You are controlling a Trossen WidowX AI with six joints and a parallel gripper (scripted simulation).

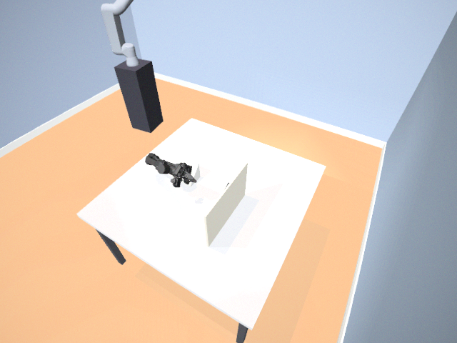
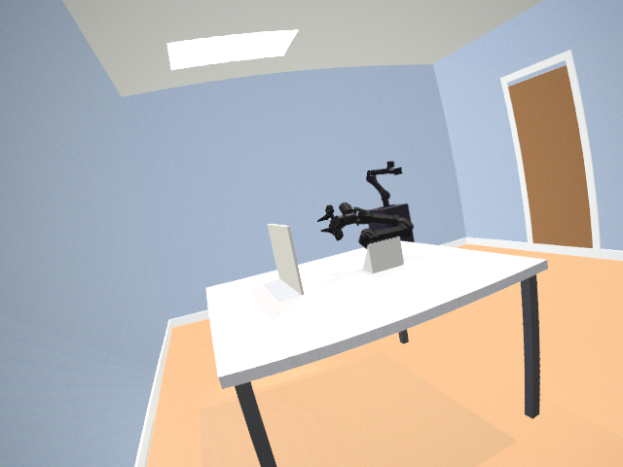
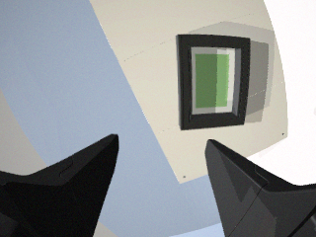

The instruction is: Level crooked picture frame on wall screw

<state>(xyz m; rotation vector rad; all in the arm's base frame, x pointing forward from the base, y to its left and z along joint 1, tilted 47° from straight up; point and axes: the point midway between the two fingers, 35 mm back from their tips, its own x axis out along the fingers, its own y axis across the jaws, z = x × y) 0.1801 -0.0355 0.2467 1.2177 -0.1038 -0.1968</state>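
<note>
Now: the picture frame 20 cm ahead of my gripper tip, 1 cm to the left of it and 9 cm below it. From my gripper tip the other things lie so: cream wall panel (21 cm ahead, 1 cm to the right, 10 cm below).
</note>
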